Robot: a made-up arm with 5 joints.
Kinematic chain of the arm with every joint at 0, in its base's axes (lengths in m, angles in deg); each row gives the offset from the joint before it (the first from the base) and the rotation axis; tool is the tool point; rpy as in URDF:
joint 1: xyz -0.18 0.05 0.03 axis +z
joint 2: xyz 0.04 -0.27 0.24 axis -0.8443 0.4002 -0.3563
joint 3: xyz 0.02 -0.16 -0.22 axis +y
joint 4: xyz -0.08 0 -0.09 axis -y
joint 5: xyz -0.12 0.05 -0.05 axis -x
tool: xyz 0 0 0.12 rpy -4.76 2.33 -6.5
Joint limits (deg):
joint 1: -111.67..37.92
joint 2: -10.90..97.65
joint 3: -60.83..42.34
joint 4: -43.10..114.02
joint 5: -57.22..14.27
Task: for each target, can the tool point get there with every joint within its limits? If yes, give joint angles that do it. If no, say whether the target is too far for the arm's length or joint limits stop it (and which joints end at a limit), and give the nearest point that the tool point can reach.
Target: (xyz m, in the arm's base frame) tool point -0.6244 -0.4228 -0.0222
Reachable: yes | joints -34.22 42.10 -35.29 100.37 -12.43
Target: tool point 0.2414 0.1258 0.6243
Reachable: no: joint limits stop it (at a limit: joint 1, joint 2, joint 3, joint 4) | nearest point -0.0522 -0.2394 0.4520 | short by 0.499 m
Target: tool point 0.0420 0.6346 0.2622
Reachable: no: joint limits stop it (at a limit: joint 1, joint 2, joint 5) | nearest point -0.3221 0.4351 0.3606 | short by 0.427 m
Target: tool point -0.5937 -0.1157 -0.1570
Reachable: yes | joints -61.87 2.06 -39.40 30.76 -25.16
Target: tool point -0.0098 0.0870 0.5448
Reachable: no: joint limits stop it (at a limit: joint 1, joint 2, joint 3) | nearest point -0.0828 -0.2291 0.4553 | short by 0.336 m
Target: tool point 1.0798 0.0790 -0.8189
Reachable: no: too far | nearest point 0.2499 -0.1236 -0.1603 | short by 1.079 m
